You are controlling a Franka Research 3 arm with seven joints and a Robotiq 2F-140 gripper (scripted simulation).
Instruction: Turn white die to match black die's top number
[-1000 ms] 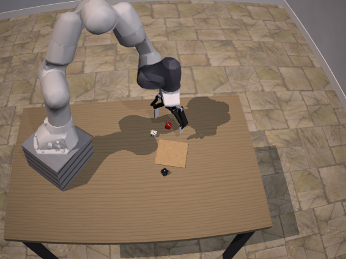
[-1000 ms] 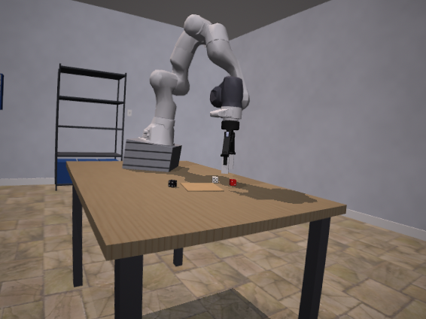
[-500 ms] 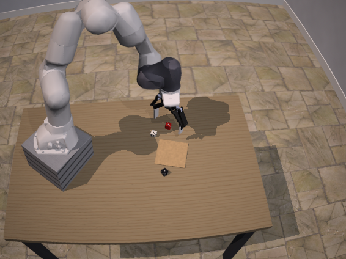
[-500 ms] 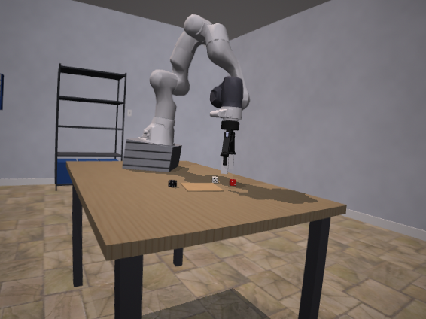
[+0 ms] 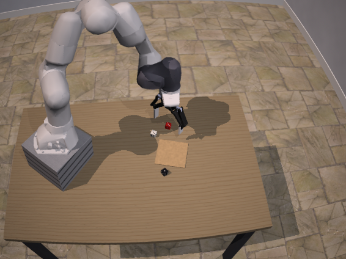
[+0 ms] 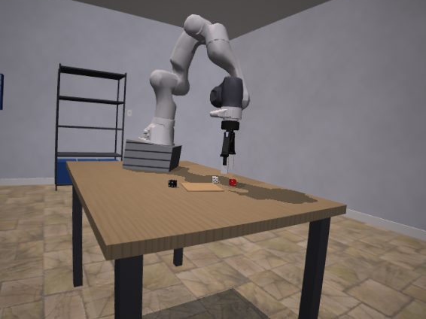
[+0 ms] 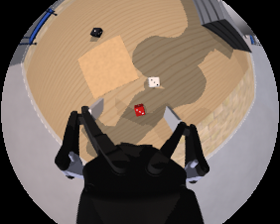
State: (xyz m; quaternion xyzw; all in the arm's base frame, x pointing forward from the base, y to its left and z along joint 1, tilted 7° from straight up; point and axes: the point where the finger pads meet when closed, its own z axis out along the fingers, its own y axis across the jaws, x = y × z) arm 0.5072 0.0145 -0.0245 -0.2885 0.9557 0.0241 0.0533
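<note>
Right now the white die is 70 mm behind my hand and 60 mm below it. Also, from my hand: red die (10 mm ahead, 30 mm to the left, 60 mm below); black die (80 mm behind, 220 mm to the right, 60 mm below); tan mat (20 mm behind, 120 mm to the right, 70 mm below).
</note>
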